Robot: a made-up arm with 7 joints. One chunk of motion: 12 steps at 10 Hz.
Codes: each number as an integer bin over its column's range. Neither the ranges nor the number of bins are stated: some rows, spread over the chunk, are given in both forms.
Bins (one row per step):
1: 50 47 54 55 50 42 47
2: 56 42 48 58 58 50 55
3: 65 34 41 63 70 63 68
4: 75 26 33 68 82 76 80
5: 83 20 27 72 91 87 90
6: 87 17 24 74 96 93 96
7: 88 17 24 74 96 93 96
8: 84 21 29 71 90 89 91
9: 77 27 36 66 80 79 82
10: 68 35 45 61 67 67 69
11: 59 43 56 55 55 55 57
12: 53 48 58 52 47 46 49
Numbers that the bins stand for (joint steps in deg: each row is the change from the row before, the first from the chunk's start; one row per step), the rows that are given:
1: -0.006 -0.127 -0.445 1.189 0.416 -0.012 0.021
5: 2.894 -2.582 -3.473 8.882 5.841 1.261 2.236
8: 2.982 -2.491 -3.248 8.429 5.709 1.317 2.288
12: 0.258 -0.036 0.003 -0.169 0.019 0.101 0.124
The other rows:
2: 0.521 -0.582 -1.118 2.546 1.475 0.214 0.433
3: 1.312 -1.309 -1.903 4.809 3.063 0.582 1.103
4: 2.191 -2.036 -2.800 7.072 4.651 0.949 1.721
6: 3.245 -2.855 -3.809 9.787 6.503 1.430 2.545
7: 3.333 -2.855 -3.809 9.787 6.503 1.430 2.545
9: 2.367 -1.945 -2.464 6.167 4.386 1.034 1.824
10: 1.576 -1.218 -1.455 3.904 2.666 0.695 1.155
11: 0.785 -0.491 -0.221 1.189 1.078 0.356 0.536

